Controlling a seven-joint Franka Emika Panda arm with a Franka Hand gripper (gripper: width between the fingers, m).
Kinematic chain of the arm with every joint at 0, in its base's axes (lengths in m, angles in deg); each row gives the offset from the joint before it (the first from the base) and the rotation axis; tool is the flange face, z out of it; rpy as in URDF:
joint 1: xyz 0 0 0.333 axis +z
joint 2: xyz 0 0 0 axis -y
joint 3: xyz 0 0 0.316 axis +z
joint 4: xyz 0.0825 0 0 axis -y
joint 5: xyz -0.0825 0 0.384 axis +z
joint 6: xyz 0 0 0 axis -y
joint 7: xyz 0.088 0 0 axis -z
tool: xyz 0 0 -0.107 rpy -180 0 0
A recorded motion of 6 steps. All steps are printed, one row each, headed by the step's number.
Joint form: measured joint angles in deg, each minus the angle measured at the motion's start. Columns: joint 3, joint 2, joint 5, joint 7, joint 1, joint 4, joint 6.
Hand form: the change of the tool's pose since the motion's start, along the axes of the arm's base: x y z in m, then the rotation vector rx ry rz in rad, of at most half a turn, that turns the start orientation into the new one. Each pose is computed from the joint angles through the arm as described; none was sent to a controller.
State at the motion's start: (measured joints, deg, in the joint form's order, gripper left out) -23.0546 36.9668 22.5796 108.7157 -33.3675 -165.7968 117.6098
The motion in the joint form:
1: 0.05 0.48 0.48 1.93 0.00 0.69 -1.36
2: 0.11 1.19 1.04 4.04 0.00 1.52 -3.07
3: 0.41 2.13 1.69 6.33 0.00 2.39 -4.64
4: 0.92 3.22 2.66 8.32 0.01 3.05 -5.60
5: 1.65 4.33 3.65 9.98 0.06 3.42 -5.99
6: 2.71 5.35 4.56 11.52 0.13 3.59 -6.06
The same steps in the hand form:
1: 0.0013 -0.0003 0.0065 0.0206 0.0057 -0.0228
2: 0.0026 -0.0002 0.0151 0.0439 0.0096 -0.0455
3: 0.0046 0.0003 0.0256 0.0626 0.0113 -0.0687
4: 0.0073 0.0015 0.0362 0.0747 0.0050 -0.0918
5: 0.0104 0.0039 0.0455 0.0795 -0.0036 -0.1105
6: 0.0142 0.0078 0.0534 0.0789 -0.0090 -0.1244

